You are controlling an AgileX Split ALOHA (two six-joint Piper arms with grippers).
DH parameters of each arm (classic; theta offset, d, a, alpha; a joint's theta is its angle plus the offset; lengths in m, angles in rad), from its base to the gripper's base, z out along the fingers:
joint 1: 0 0.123 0 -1.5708
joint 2: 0.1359 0 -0.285 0
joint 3: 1.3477 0 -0.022 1.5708
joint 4: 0 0.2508 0 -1.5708
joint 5: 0 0 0.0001 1.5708
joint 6: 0 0.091 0 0
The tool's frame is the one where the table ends.
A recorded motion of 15 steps. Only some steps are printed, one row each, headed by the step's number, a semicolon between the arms.
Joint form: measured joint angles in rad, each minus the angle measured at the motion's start. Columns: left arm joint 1, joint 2, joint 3, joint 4, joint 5, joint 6; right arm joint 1, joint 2, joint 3, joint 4, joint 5, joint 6.
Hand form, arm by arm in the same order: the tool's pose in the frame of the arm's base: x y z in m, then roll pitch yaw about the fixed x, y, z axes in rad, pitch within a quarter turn. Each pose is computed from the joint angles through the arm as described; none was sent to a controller.
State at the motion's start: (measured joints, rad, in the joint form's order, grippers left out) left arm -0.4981 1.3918 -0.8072 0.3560 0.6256 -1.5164; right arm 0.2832 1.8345 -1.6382 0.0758 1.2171 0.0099
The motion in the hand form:
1: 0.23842 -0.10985 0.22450 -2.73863 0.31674 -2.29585; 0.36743 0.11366 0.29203 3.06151 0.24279 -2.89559
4: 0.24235 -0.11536 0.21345 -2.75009 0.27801 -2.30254; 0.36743 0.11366 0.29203 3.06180 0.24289 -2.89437
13: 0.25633 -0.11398 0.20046 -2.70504 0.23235 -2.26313; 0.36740 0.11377 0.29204 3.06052 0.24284 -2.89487
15: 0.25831 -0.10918 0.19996 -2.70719 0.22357 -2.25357; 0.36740 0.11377 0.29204 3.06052 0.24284 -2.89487
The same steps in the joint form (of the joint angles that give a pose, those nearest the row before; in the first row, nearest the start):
1: 0.0000 0.0151 0.0000 -0.0178 -0.0124 0.0041; 0.0000 0.0000 0.0000 0.0000 0.0000 0.0000
4: 0.0000 0.0582 0.0000 -0.0647 -0.0413 0.0262; 0.0000 0.0000 0.0000 0.0000 0.0000 -0.0012
13: 0.0466 0.1164 0.0000 -0.1362 -0.1398 0.0682; 0.0000 0.0000 0.0000 0.0012 0.0000 -0.0011
15: 0.0693 0.1175 0.0000 -0.1643 -0.1398 0.1009; 0.0000 0.0000 0.0000 0.0012 0.0000 -0.0011

